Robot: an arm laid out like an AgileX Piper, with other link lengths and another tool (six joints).
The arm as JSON. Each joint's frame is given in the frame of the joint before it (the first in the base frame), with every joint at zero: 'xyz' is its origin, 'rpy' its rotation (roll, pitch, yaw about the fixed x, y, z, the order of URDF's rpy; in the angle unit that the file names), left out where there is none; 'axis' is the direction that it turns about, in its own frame. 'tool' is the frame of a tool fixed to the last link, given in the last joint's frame.
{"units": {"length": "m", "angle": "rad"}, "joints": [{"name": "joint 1", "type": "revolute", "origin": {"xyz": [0.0, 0.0, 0.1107]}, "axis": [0.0, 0.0, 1.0]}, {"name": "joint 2", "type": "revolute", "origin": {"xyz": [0.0, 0.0, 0.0], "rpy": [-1.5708, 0.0, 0.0]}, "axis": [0.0, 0.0, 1.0]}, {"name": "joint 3", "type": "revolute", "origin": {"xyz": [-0.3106, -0.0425, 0.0]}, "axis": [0.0, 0.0, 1.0]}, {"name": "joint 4", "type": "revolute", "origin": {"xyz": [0.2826, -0.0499, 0.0], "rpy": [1.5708, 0.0, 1.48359]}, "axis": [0.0, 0.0, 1.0]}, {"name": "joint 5", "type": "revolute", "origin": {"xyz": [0.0, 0.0, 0.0], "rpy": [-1.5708, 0.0, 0.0]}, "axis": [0.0, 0.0, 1.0]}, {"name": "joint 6", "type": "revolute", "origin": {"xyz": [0.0, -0.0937, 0.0], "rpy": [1.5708, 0.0, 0.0]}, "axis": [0.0, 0.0, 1.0]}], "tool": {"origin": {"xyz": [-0.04, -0.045, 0.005], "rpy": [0.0, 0.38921, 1.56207]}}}
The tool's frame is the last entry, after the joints.
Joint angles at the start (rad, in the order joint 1, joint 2, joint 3, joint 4, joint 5, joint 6):
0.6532 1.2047 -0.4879 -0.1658 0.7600 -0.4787
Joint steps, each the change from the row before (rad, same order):
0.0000 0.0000 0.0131 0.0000 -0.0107 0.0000
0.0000 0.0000 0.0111 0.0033 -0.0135 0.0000
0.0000 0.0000 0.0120 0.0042 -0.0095 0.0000
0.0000 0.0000 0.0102 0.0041 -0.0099 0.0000
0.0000 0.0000 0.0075 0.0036 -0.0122 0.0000
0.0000 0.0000 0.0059 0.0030 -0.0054 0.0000
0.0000 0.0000 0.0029 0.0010 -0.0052 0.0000
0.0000 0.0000 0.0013 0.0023 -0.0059 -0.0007
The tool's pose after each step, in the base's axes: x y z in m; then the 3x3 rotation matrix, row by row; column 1 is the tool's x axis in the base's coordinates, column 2 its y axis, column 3 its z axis. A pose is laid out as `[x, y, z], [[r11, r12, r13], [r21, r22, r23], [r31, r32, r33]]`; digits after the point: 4 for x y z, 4 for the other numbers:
[0.2121, 0.1302, 0.1807], [[-0.9401, 0.3038, -0.1543], [0.2836, 0.9486, 0.1403], [0.1890, 0.0882, -0.9780]]
[0.2108, 0.1295, 0.1781], [[-0.9400, 0.3041, -0.1549], [0.2829, 0.9482, 0.1447], [0.1909, 0.0922, -0.9773]]
[0.2089, 0.1285, 0.1749], [[-0.9387, 0.3059, -0.1592], [0.2839, 0.9476, 0.1467], [0.1957, 0.0925, -0.9763]]
[0.2074, 0.1276, 0.1723], [[-0.9377, 0.3074, -0.1618], [0.2845, 0.9469, 0.1499], [0.1993, 0.0945, -0.9754]]
[0.2066, 0.1273, 0.1707], [[-0.9377, 0.3081, -0.1605], [0.2841, 0.9460, 0.1558], [0.1999, 0.1005, -0.9747]]
[0.2057, 0.1268, 0.1692], [[-0.9369, 0.3095, -0.1624], [0.2849, 0.9455, 0.1579], [0.2024, 0.1016, -0.9740]]
[0.2054, 0.1267, 0.1687], [[-0.9371, 0.3094, -0.1614], [0.2845, 0.9452, 0.1602], [0.2021, 0.1042, -0.9738]]
[0.2054, 0.1270, 0.1687], [[-0.9375, 0.3093, -0.1592], [0.2837, 0.9447, 0.1645], [0.2013, 0.1091, -0.9734]]

